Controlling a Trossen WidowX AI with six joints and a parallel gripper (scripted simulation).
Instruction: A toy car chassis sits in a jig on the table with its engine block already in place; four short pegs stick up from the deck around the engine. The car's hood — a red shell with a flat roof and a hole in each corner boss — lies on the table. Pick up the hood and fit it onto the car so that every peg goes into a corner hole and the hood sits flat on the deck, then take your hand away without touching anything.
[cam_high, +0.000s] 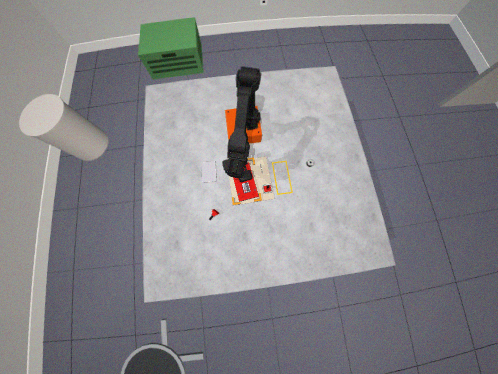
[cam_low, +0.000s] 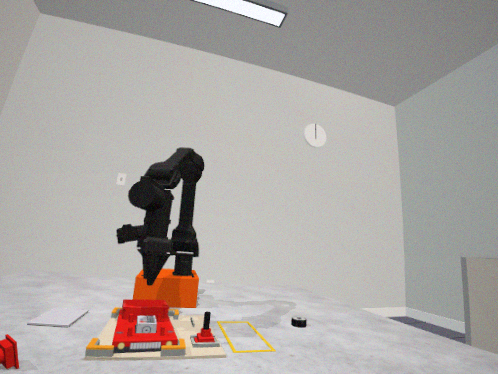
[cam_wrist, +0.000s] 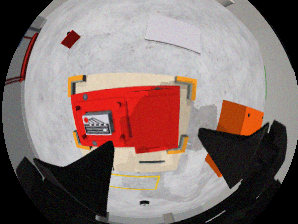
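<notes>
The red hood lies 60 mm below my gripper tip. The rest, counted from my gripper tip: grey engine block (90 mm ahead, 70 mm below, 20 mm to the left).
</notes>
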